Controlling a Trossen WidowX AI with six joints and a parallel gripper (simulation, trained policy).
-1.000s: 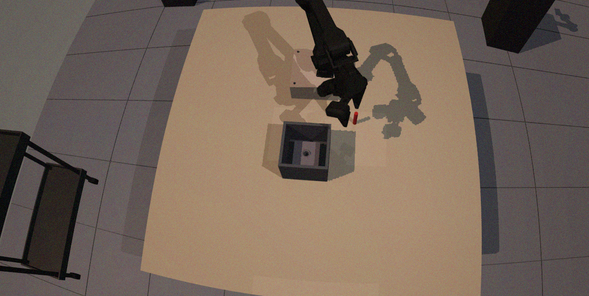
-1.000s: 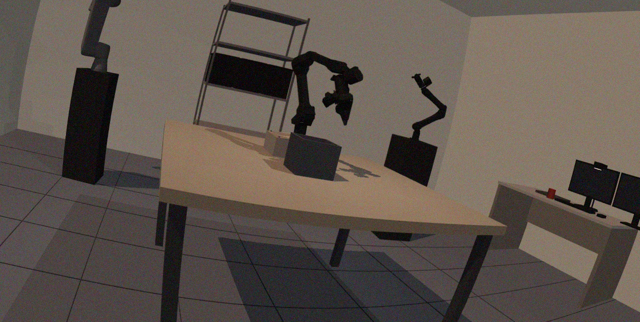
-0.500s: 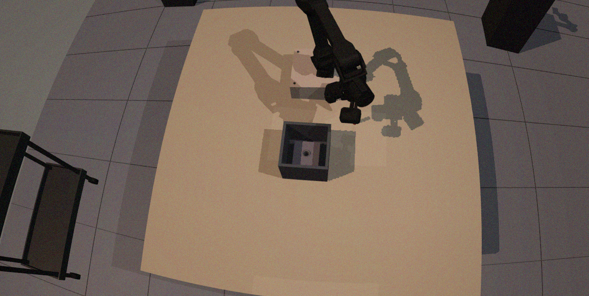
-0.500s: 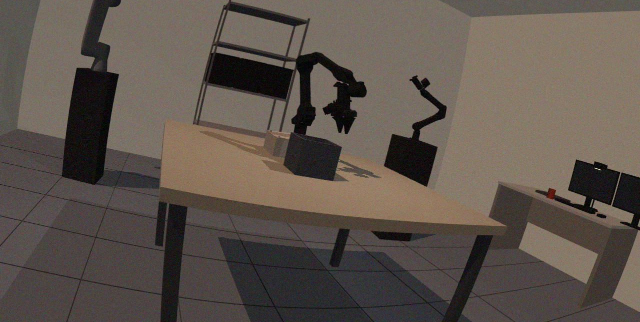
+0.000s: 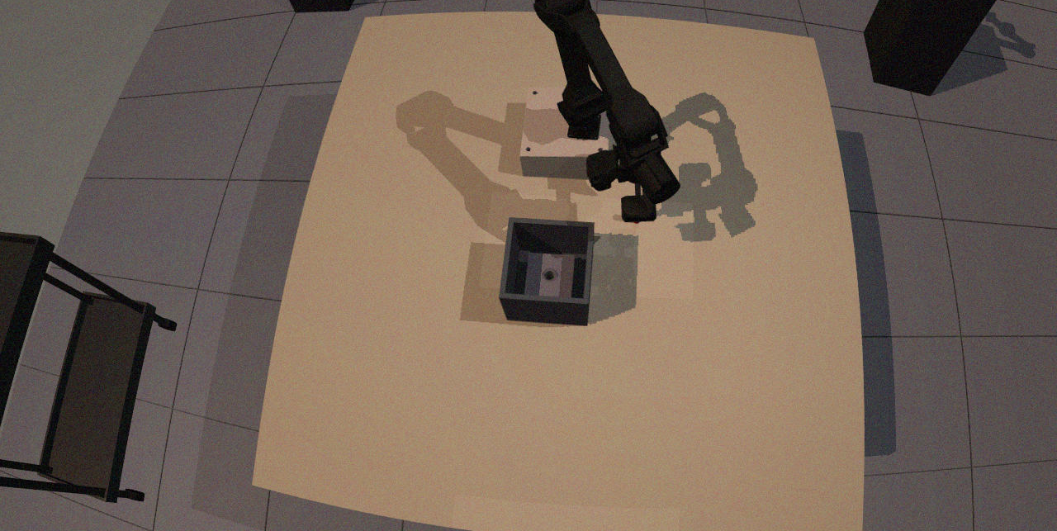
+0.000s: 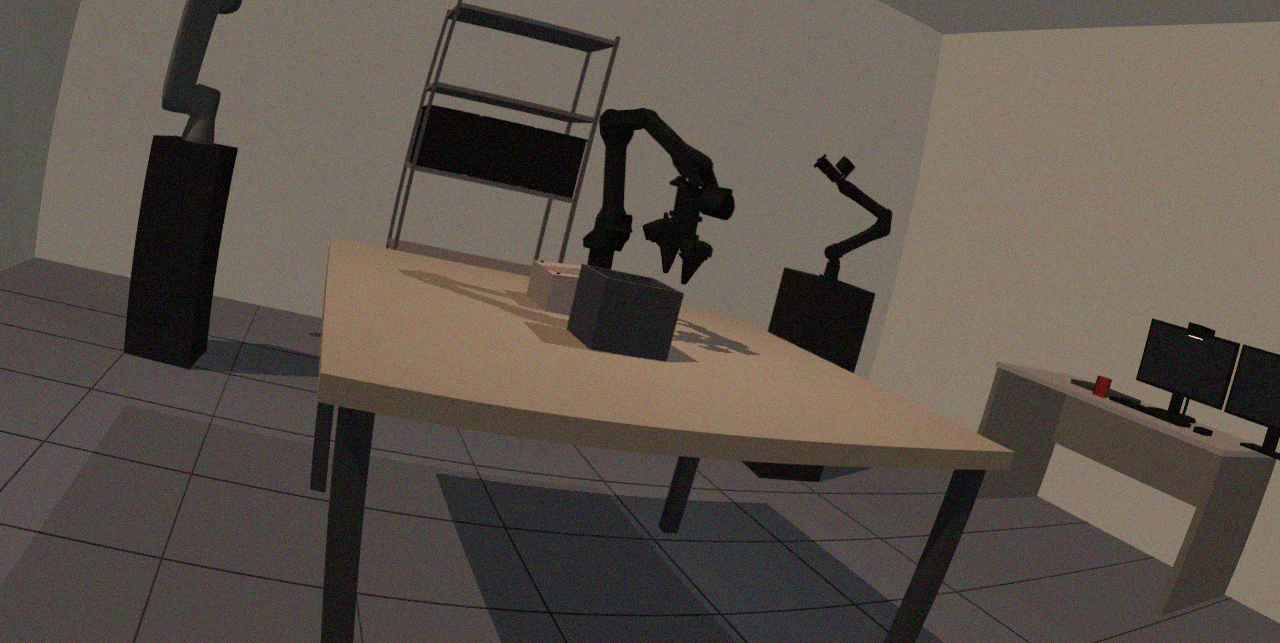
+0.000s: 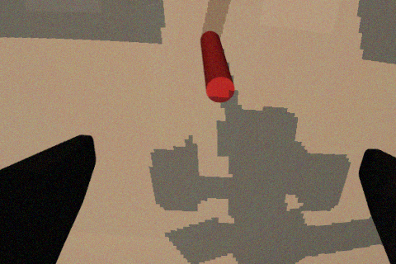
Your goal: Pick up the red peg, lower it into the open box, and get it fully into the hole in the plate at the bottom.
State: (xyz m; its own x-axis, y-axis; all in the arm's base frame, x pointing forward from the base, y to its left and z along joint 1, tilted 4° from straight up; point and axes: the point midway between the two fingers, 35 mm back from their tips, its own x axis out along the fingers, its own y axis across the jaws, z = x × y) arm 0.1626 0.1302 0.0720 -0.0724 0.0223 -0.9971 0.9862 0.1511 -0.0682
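The red peg lies 10 cm below my gripper tip and 1 cm to the left of it. The rest, counted from my gripper tip: pale plate 17 cm ahead, 15 cm to the right, 9 cm below.
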